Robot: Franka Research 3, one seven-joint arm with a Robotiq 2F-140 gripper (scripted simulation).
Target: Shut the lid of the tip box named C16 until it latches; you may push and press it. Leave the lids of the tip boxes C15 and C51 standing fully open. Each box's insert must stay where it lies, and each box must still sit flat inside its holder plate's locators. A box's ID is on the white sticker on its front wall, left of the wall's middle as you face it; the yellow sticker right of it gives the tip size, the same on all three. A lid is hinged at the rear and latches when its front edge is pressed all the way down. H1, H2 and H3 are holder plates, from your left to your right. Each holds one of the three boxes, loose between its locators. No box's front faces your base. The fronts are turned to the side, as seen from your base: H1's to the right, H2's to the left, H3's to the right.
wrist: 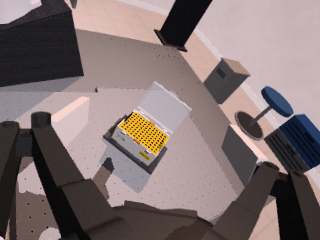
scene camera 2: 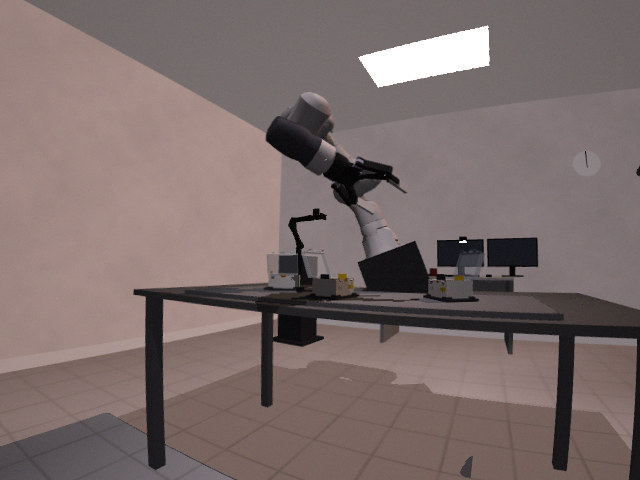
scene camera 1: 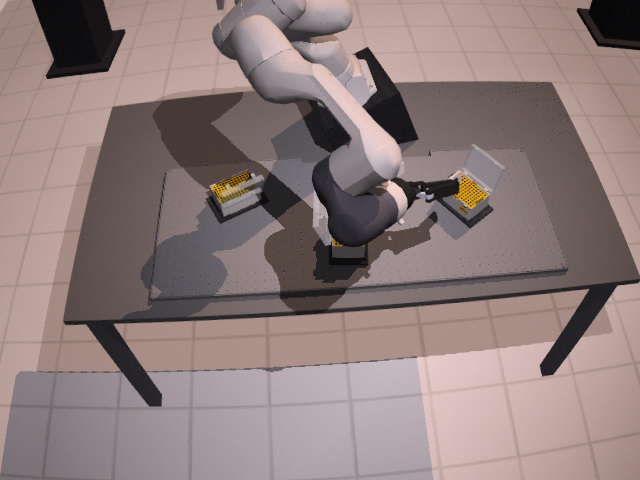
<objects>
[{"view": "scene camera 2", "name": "my gripper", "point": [389,200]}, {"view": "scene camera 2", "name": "tip box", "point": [463,289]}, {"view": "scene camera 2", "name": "tip box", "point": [333,286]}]
</objects>
